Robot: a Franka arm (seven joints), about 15 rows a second.
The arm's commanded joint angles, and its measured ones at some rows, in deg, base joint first. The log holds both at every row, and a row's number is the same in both.
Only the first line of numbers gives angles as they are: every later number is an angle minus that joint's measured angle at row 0.
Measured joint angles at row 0: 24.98 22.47 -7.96 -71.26 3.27 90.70 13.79
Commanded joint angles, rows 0 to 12: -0.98 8.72 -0.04 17.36 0.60 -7.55 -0.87; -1.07 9.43 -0.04 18.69 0.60 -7.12 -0.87; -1.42 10.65 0.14 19.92 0.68 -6.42 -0.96; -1.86 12.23 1.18 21.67 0.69 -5.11 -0.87; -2.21 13.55 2.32 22.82 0.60 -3.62 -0.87; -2.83 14.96 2.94 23.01 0.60 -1.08 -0.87; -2.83 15.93 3.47 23.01 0.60 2.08 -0.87; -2.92 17.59 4.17 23.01 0.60 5.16 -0.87; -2.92 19.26 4.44 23.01 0.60 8.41 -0.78; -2.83 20.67 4.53 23.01 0.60 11.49 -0.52; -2.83 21.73 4.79 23.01 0.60 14.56 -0.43; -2.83 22.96 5.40 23.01 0.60 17.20 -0.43; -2.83 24.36 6.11 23.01 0.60 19.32 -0.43
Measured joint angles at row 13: -2.21 21.01 4.47 18.98 0.00 16.74 -0.09
